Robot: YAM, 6 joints.
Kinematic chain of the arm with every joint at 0, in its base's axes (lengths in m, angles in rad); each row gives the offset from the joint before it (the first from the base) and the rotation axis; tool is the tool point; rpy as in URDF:
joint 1: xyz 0 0 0.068 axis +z
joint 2: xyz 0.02 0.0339 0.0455 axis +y
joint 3: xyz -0.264 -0.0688 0 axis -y
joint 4: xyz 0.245 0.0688 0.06 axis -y
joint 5: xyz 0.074 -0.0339 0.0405 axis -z
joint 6: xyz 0.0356 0 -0.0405 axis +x
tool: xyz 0 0 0 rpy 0 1.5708 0
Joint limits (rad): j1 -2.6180..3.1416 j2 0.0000..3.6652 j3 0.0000..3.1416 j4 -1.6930..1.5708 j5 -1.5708..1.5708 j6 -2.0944..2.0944
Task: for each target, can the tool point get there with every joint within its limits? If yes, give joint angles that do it. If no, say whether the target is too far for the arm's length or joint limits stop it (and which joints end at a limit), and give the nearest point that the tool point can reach.
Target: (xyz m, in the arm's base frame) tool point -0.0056 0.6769 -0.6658
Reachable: no: too far | nearest point -0.0037 0.4483 -0.3203 | short by 0.414 m
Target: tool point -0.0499 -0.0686 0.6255
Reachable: yes | joints 0.6320 0.7648 1.6849 0.7622 0.8119 -0.2152
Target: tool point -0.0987 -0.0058 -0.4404
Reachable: no: joint limits stop it (at a limit: joint 1, joint 2) | nearest point -0.1275 -0.0017 -0.3594 | short by 0.086 m
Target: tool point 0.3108 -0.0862 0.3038
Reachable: yes | joints -0.3359 1.4021 1.0251 0.0230 -0.6349 -1.6119
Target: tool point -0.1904 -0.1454 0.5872
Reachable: yes | joints 0.5365 0.5735 2.1984 -0.4469 0.8890 -0.7318
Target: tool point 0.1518 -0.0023 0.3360
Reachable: yes | joints -0.1044 0.7177 0.8637 -0.5923 -0.3890 1.4821
